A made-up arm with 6 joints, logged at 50 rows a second.
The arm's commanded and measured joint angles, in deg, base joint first. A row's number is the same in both.
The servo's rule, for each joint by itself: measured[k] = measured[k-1] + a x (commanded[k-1-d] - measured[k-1]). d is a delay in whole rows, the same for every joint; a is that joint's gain. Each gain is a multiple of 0.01, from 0.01 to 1. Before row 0 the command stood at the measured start. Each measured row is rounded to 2 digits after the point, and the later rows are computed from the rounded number. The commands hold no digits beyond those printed.
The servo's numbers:
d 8
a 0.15 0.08 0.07 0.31 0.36 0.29
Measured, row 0:
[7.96, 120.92, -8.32, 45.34, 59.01, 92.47]
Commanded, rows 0 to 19:
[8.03, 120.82, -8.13, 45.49, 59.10, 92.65]
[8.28, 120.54, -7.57, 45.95, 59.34, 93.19]
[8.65, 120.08, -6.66, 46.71, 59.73, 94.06]
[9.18, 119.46, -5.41, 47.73, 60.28, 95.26]
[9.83, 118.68, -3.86, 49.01, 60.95, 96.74]
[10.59, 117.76, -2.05, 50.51, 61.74, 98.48]
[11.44, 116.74, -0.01, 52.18, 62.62, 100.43]
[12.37, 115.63, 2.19, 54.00, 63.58, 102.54]
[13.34, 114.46, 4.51, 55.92, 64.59, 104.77]
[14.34, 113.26, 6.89, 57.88, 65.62, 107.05]
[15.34, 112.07, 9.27, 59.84, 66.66, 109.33]
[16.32, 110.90, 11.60, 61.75, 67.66, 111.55]
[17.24, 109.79, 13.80, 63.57, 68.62, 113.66]
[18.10, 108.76, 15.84, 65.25, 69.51, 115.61]
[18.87, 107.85, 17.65, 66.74, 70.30, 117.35]
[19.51, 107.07, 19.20, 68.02, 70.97, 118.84]
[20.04, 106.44, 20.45, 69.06, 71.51, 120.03]
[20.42, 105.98, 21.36, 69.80, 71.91, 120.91]
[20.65, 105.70, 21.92, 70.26, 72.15, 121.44]
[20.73, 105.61, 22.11, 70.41, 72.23, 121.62]
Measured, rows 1 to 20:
[7.96, 120.92, -8.32, 45.34, 59.01, 92.47]
[7.96, 120.92, -8.32, 45.34, 59.01, 92.47]
[7.96, 120.92, -8.32, 45.34, 59.01, 92.47]
[7.96, 120.92, -8.32, 45.34, 59.01, 92.47]
[7.96, 120.92, -8.32, 45.34, 59.01, 92.47]
[7.96, 120.92, -8.32, 45.34, 59.01, 92.47]
[7.96, 120.92, -8.32, 45.34, 59.01, 92.47]
[7.96, 120.92, -8.32, 45.34, 59.01, 92.47]
[7.97, 120.91, -8.31, 45.39, 59.04, 92.52]
[8.02, 120.88, -8.26, 45.56, 59.15, 92.71]
[8.11, 120.82, -8.15, 45.92, 59.36, 93.10]
[8.27, 120.71, -7.96, 46.48, 59.69, 93.73]
[8.50, 120.55, -7.67, 47.26, 60.14, 94.60]
[8.81, 120.33, -7.28, 48.27, 60.72, 95.73]
[9.20, 120.04, -6.77, 49.48, 61.40, 97.09]
[9.68, 119.69, -6.14, 50.88, 62.18, 98.67]
[10.23, 119.27, -5.39, 52.44, 63.05, 100.44]
[10.85, 118.79, -4.53, 54.13, 63.98, 102.36]
[11.52, 118.25, -3.56, 55.90, 64.94, 104.38]
[12.24, 117.66, -2.50, 57.71, 65.92, 106.46]

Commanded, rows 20 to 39:
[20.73, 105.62, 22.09, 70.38, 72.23, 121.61]
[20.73, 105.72, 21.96, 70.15, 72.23, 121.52]
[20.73, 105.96, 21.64, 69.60, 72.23, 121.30]
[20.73, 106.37, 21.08, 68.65, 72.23, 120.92]
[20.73, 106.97, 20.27, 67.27, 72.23, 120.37]
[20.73, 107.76, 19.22, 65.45, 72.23, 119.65]
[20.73, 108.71, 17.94, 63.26, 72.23, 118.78]
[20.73, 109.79, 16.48, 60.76, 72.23, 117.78]
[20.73, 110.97, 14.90, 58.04, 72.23, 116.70]
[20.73, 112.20, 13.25, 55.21, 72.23, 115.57]
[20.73, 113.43, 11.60, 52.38, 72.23, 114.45]
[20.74, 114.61, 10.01, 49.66, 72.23, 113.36]
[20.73, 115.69, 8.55, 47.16, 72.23, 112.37]
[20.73, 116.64, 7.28, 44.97, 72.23, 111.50]
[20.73, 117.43, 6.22, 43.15, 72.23, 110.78]
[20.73, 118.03, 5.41, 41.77, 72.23, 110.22]
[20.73, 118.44, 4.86, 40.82, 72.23, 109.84]
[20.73, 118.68, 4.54, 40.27, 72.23, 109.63]
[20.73, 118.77, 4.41, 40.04, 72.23, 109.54]
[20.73, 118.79, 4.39, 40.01, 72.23, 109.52]
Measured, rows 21 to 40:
[12.99, 117.03, -1.36, 59.53, 66.89, 108.55]
[13.76, 116.37, -0.16, 61.30, 67.83, 110.60]
[14.53, 115.69, 1.09, 62.99, 68.72, 112.56]
[15.28, 115.00, 2.36, 64.55, 69.53, 114.38]
[15.99, 114.32, 3.63, 65.95, 70.24, 116.02]
[16.65, 113.65, 4.87, 67.14, 70.84, 117.44]
[17.25, 113.01, 6.06, 68.11, 71.31, 118.60]
[17.77, 112.42, 7.18, 68.82, 71.64, 119.48]
[18.21, 111.88, 8.22, 69.30, 71.85, 120.10]
[18.59, 111.39, 9.18, 69.56, 71.99, 120.51]
[18.91, 110.96, 10.05, 69.57, 72.08, 120.74]
[19.18, 110.59, 10.82, 69.28, 72.13, 120.79]
[19.41, 110.30, 11.48, 68.66, 72.17, 120.67]
[19.61, 110.10, 12.02, 67.66, 72.19, 120.37]
[19.78, 109.99, 12.43, 66.30, 72.20, 119.91]
[19.92, 109.97, 12.71, 64.58, 72.21, 119.29]
[20.04, 110.05, 12.86, 62.55, 72.22, 118.54]
[20.14, 110.22, 12.89, 60.27, 72.22, 117.68]
[20.23, 110.48, 12.80, 57.82, 72.22, 116.74]
[20.31, 110.81, 12.60, 55.29, 72.22, 115.76]

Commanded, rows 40 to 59:
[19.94, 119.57, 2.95, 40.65, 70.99, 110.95]
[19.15, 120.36, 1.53, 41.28, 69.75, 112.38]
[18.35, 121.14, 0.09, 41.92, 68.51, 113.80]
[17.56, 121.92, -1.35, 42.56, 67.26, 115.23]
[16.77, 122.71, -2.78, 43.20, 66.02, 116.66]
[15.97, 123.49, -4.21, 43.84, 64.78, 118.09]
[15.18, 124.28, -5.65, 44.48, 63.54, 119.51]
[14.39, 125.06, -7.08, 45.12, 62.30, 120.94]
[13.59, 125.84, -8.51, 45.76, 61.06, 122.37]
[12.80, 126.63, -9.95, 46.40, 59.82, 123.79]
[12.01, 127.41, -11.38, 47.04, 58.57, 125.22]
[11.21, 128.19, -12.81, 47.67, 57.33, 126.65]
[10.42, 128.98, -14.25, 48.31, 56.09, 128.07]
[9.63, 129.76, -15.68, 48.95, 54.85, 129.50]
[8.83, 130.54, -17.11, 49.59, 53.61, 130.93]
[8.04, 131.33, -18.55, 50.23, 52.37, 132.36]
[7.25, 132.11, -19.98, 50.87, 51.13, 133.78]
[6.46, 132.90, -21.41, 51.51, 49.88, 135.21]
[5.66, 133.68, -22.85, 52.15, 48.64, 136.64]
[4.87, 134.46, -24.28, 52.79, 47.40, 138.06]
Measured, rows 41 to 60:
[20.37, 111.20, 12.32, 52.77, 72.22, 114.78]
[20.42, 111.64, 11.97, 50.35, 72.22, 113.83]
[20.47, 112.10, 11.57, 48.12, 72.22, 112.95]
[20.51, 112.57, 11.14, 46.15, 72.22, 112.16]
[20.54, 113.04, 10.70, 44.50, 72.22, 111.49]
[20.57, 113.49, 10.27, 43.19, 72.22, 110.95]
[20.59, 113.91, 9.86, 42.21, 72.22, 110.54]
[20.61, 114.30, 9.48, 41.53, 72.22, 110.24]
[20.51, 114.72, 9.02, 41.26, 71.78, 110.45]
[20.31, 115.17, 8.50, 41.27, 71.05, 111.01]
[20.02, 115.65, 7.91, 41.47, 70.14, 111.82]
[19.65, 116.15, 7.26, 41.81, 69.10, 112.81]
[19.22, 116.67, 6.56, 42.24, 67.99, 113.93]
[18.73, 117.22, 5.81, 42.74, 66.83, 115.14]
[18.20, 117.78, 5.01, 43.28, 65.65, 116.41]
[17.63, 118.36, 4.16, 43.85, 64.44, 117.72]
[17.02, 118.96, 3.27, 44.44, 63.22, 119.07]
[16.39, 119.57, 2.34, 45.05, 62.00, 120.44]
[15.73, 120.20, 1.38, 45.67, 60.77, 121.83]
[15.05, 120.84, 0.39, 46.29, 59.53, 123.23]

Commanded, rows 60 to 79:
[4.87, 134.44, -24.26, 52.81, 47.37, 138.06]
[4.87, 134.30, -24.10, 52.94, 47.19, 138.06]
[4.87, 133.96, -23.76, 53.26, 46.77, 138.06]
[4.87, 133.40, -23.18, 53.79, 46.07, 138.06]
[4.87, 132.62, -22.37, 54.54, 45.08, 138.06]
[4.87, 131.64, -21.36, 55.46, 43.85, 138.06]
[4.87, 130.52, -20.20, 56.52, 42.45, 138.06]
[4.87, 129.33, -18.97, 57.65, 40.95, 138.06]
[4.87, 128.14, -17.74, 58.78, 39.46, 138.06]
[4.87, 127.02, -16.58, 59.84, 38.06, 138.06]
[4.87, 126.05, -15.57, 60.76, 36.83, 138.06]
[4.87, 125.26, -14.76, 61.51, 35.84, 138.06]
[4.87, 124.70, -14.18, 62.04, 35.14, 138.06]
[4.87, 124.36, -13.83, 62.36, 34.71, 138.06]
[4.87, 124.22, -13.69, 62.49, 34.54, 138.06]
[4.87, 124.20, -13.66, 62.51, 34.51, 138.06]
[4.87, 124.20, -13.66, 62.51, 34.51, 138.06]
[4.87, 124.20, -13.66, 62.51, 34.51, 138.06]
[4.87, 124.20, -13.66, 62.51, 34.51, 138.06]
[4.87, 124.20, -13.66, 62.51, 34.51, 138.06]
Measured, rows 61 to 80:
[14.36, 121.49, -0.63, 46.92, 58.29, 124.63]
[13.65, 122.15, -1.68, 47.55, 57.05, 126.04]
[12.93, 122.82, -2.76, 48.18, 55.81, 127.46]
[12.20, 123.50, -3.87, 48.82, 54.57, 128.88]
[11.46, 124.19, -5.00, 49.46, 53.33, 130.30]
[10.71, 124.89, -6.15, 50.10, 52.09, 131.72]
[9.95, 125.59, -7.32, 50.74, 50.85, 133.15]
[9.19, 126.30, -8.51, 51.38, 49.61, 134.57]
[8.54, 126.95, -9.61, 51.82, 48.80, 135.58]
[7.99, 127.54, -10.62, 52.17, 48.22, 136.30]
[7.52, 128.05, -11.54, 52.51, 47.70, 136.81]
[7.12, 128.48, -12.35, 52.91, 47.11, 137.17]
[6.78, 128.81, -13.05, 53.42, 46.38, 137.43]
[6.49, 129.04, -13.63, 54.05, 45.47, 137.61]
[6.25, 129.16, -14.09, 54.82, 44.38, 137.74]
[6.04, 129.17, -14.43, 55.70, 43.15, 137.83]
[5.86, 129.09, -14.66, 56.65, 41.82, 137.90]
[5.71, 128.92, -14.79, 57.64, 40.47, 137.95]
[5.58, 128.69, -14.84, 58.61, 39.16, 137.98]
[5.47, 128.42, -14.83, 59.51, 37.96, 138.00]

